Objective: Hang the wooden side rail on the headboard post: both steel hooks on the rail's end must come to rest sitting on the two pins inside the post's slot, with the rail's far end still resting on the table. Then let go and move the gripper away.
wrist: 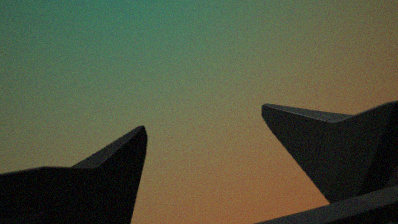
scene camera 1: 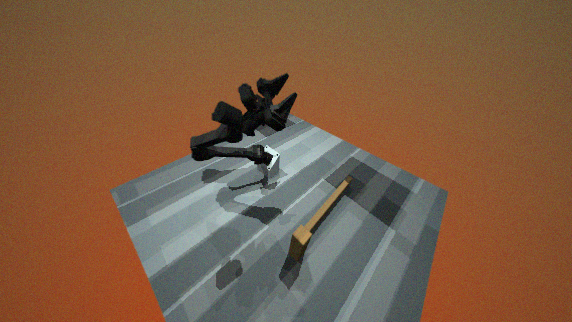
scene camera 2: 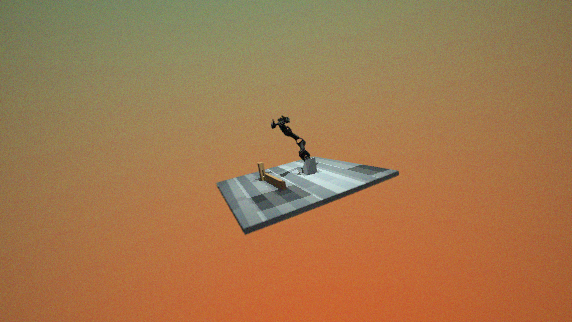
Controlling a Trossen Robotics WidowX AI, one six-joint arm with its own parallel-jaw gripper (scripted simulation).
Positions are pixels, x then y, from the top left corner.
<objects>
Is my gripper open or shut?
Open.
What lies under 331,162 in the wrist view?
My gripper.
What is my gripper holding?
Nothing.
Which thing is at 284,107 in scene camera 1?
My gripper.
</objects>
